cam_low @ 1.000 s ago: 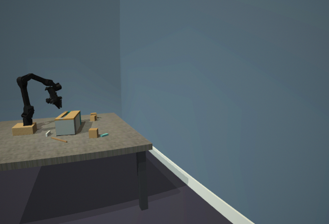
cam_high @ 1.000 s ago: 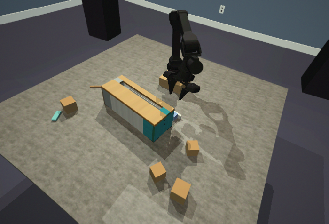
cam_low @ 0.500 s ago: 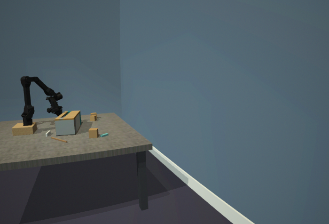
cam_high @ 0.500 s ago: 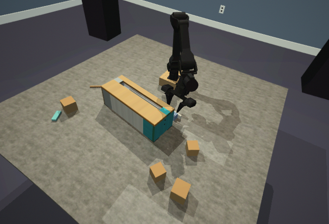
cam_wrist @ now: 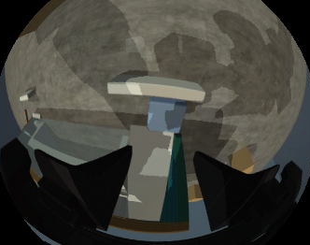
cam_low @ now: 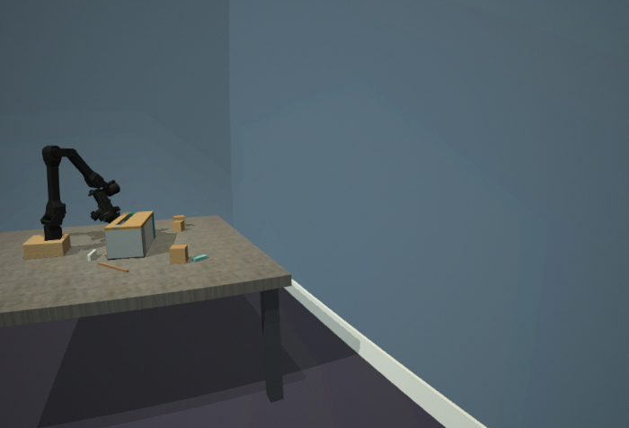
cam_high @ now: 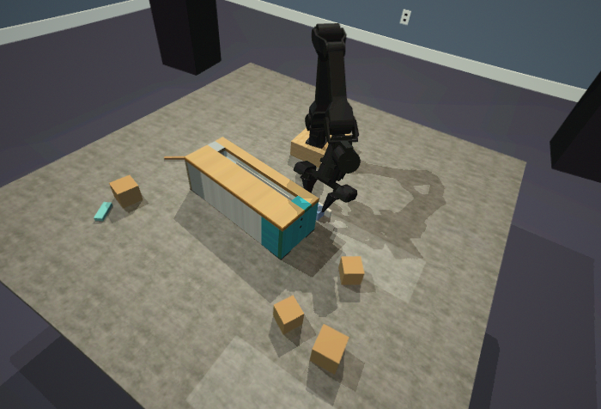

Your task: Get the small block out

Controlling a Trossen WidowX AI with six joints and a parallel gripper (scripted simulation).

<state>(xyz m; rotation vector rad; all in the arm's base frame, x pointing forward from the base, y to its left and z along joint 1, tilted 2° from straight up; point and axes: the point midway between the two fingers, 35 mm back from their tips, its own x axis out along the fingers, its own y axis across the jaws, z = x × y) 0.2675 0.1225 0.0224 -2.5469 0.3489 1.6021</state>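
Now: gripper tip 2 cm past the light-blue block and 4 cm above it. Round my gripper tip: thin wooden stick 4 cm behind, 47 cm to the right, 5 cm below; then long box 2 cm ahead, 17 cm to the right, 1 cm above; then teal bar 27 cm ahead, 53 cm to the right, 5 cm below.
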